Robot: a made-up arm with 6 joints. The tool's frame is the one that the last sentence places.
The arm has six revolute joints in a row. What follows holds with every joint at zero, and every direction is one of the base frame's.
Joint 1 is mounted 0.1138 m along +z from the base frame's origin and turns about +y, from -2.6 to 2.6 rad.
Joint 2 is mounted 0.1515 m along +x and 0.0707 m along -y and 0.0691 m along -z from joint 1 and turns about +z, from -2.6 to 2.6 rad.
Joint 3 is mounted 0.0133 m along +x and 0.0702 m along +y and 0.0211 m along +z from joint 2 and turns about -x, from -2.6 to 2.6 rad.
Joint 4 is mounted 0.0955 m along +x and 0.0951 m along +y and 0.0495 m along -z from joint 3 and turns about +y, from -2.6 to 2.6 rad.
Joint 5 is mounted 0.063 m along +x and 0.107 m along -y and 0.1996 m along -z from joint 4 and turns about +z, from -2.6 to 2.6 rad.
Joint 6 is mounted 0.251 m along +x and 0.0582 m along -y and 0.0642 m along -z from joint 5 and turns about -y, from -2.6 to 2.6 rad.
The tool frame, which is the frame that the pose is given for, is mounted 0.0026 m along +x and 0.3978 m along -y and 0.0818 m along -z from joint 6; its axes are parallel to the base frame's.
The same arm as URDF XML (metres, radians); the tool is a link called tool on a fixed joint. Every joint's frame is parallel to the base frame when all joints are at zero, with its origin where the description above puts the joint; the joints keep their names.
<robot name="arm">
  <link name="base_link"/>
  <link name="link1"/>
  <link name="link2"/>
  <link name="link3"/>
  <link name="link4"/>
  <link name="link5"/>
  <link name="link6"/>
  <link name="tool"/>
  <joint name="joint 1" type="revolute">
    <parent link="base_link"/>
    <child link="link1"/>
    <origin xyz="0 0 0.1138"/>
    <axis xyz="0 1 0"/>
    <limit lower="-2.6" upper="2.6"/>
  </joint>
  <joint name="joint 2" type="revolute">
    <parent link="link1"/>
    <child link="link2"/>
    <origin xyz="0.1515 -0.0707 -0.0691"/>
    <axis xyz="0 0 1"/>
    <limit lower="-2.6" upper="2.6"/>
  </joint>
  <joint name="joint 3" type="revolute">
    <parent link="link2"/>
    <child link="link3"/>
    <origin xyz="0.0133 0.0702 0.0211"/>
    <axis xyz="-1 0 0"/>
    <limit lower="-2.6" upper="2.6"/>
  </joint>
  <joint name="joint 4" type="revolute">
    <parent link="link3"/>
    <child link="link4"/>
    <origin xyz="0.0955 0.0951 -0.0495"/>
    <axis xyz="0 1 0"/>
    <limit lower="-2.6" upper="2.6"/>
  </joint>
  <joint name="joint 5" type="revolute">
    <parent link="link4"/>
    <child link="link5"/>
    <origin xyz="0.063 -0.107 -0.1996"/>
    <axis xyz="0 0 1"/>
    <limit lower="-2.6" upper="2.6"/>
  </joint>
  <joint name="joint 6" type="revolute">
    <parent link="link5"/>
    <child link="link6"/>
    <origin xyz="0.251 -0.0582 -0.0642"/>
    <axis xyz="0 -1 0"/>
    <limit lower="-2.6" upper="2.6"/>
  </joint>
  <joint name="tool_joint" type="fixed">
    <parent link="link6"/>
    <child link="tool"/>
    <origin xyz="0.0026 -0.3978 -0.0818"/>
  </joint>
</robot>

